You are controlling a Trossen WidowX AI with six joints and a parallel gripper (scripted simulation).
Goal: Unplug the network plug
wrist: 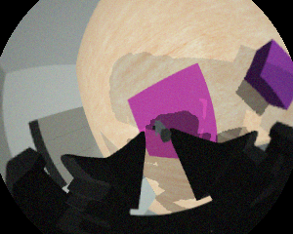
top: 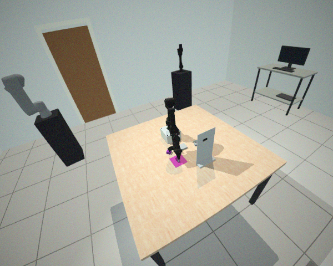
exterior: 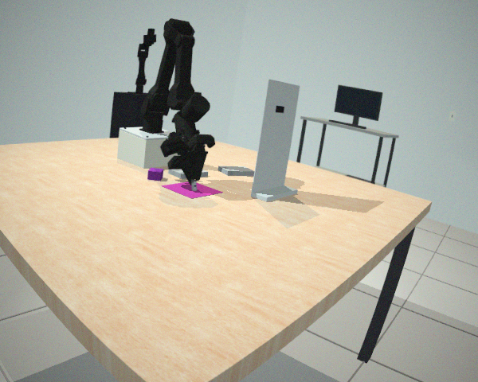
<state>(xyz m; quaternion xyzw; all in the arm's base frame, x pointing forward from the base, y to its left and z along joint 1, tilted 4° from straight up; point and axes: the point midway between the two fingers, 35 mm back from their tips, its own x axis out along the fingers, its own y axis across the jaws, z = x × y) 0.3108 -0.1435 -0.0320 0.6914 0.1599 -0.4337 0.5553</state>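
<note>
My gripper tip is now 10 mm above the network plug. Round my gripper tip: upright panel 140 mm ahead, 170 mm to the left, 130 mm above; then magenta marked square 10 mm behind, 20 mm below.
</note>
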